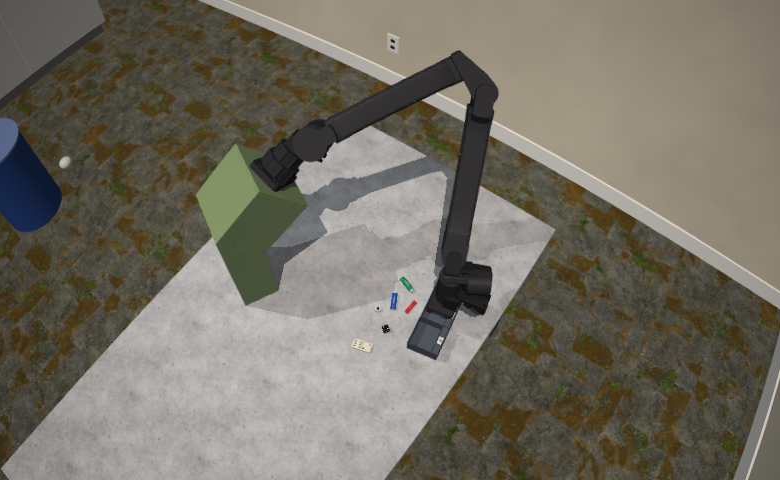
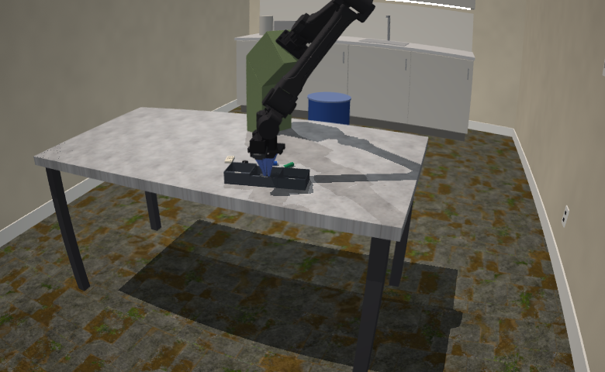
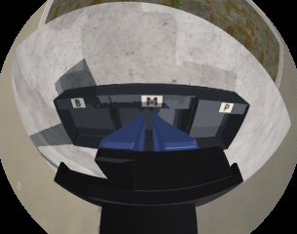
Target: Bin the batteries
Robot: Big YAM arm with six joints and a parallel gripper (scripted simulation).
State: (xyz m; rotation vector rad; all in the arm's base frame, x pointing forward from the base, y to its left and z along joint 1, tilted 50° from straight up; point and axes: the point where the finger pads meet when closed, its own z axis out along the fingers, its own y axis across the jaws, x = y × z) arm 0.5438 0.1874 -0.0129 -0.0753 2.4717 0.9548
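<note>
My hand is 1 cm past the dark three-compartment bin and 1 cm above it. Round my hand: green battery: 13 cm behind, 1 cm to the left, 2 cm below; then red battery: 8 cm behind, 4 cm to the right, 2 cm below; then blue battery: 13 cm behind, 5 cm to the right, 2 cm below.
</note>
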